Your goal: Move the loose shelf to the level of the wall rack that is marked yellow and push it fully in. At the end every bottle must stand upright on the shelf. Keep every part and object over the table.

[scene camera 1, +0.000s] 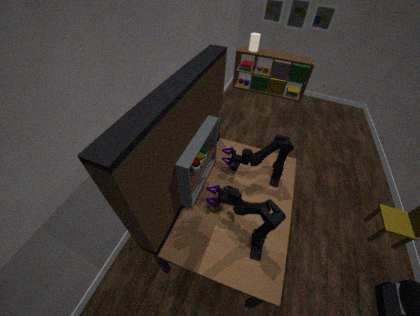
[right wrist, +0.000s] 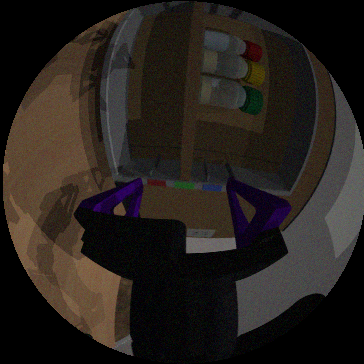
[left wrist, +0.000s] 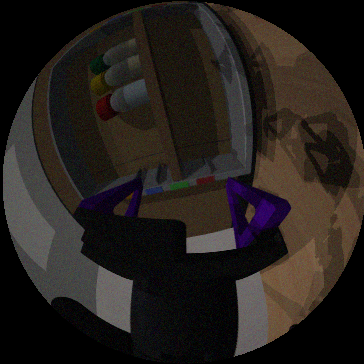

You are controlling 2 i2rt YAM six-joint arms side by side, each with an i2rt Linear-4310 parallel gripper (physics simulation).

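The wall rack (scene camera 1: 199,141) (left wrist: 241,110) (right wrist: 114,100) is a grey open box. The wooden shelf (left wrist: 159,100) (right wrist: 190,100) sits inside at the green-marked level (left wrist: 180,185) (right wrist: 184,185). A red-capped bottle (scene camera 1: 196,164) (left wrist: 129,96) (right wrist: 227,43), a yellow-capped bottle (left wrist: 121,73) (right wrist: 230,66) and a green-capped bottle (left wrist: 118,52) (right wrist: 227,93) stand upright on it. The yellow mark (left wrist: 130,196) is mostly behind a left finger. My left gripper (scene camera 1: 208,195) (left wrist: 183,181) and right gripper (scene camera 1: 224,155) (right wrist: 185,179) are open and empty, in front of the rack's opposite ends.
The rack hangs on a tall brown wall panel (scene camera 1: 145,180) with a dark top, at the table's (scene camera 1: 250,277) far edge. Blue (left wrist: 154,190) (right wrist: 212,188) and red (left wrist: 205,180) (right wrist: 156,183) marks flank the green one. Small dividers stand inside the rack's end walls.
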